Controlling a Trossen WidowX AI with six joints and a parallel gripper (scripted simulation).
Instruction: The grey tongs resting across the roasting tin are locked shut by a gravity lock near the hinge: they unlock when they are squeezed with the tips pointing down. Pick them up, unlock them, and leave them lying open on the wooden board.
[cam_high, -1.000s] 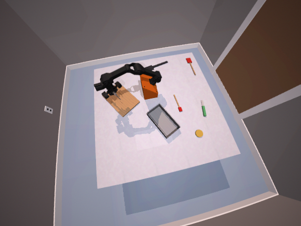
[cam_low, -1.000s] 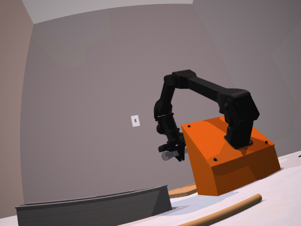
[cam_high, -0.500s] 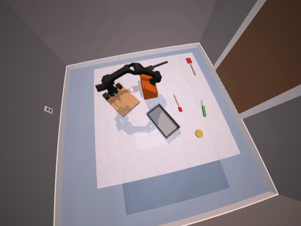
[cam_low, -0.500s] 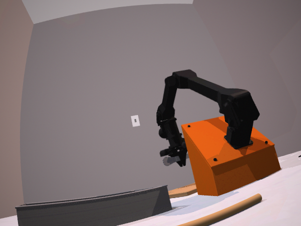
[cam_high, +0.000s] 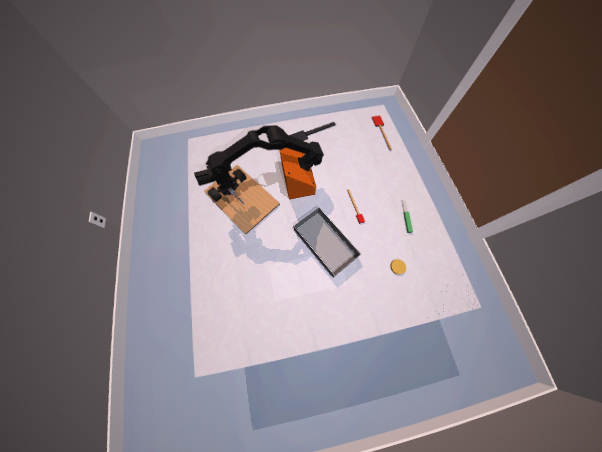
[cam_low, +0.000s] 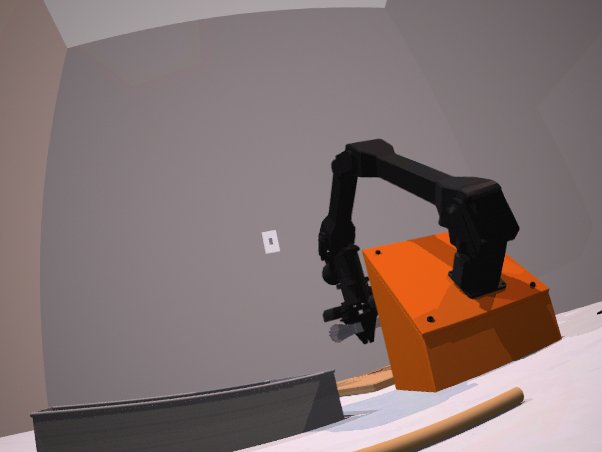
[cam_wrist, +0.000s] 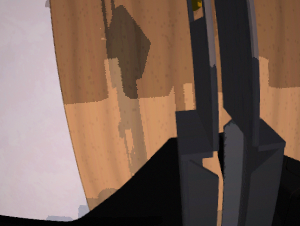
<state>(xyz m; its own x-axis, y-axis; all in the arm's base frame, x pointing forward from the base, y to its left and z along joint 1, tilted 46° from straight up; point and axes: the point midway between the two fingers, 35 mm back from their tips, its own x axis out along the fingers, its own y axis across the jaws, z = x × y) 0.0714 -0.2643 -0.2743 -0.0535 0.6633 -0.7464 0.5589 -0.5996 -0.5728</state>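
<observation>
Now: the wooden board 80 mm below my gripper tip, 30 mm to the left of it and 10 mm behind it. From my gripper tip the other things lie so: black spatula: 480 mm to the left, 380 mm behind, 80 mm below; roasting tin: 410 mm to the left, 330 mm ahead, 60 mm below.
</observation>
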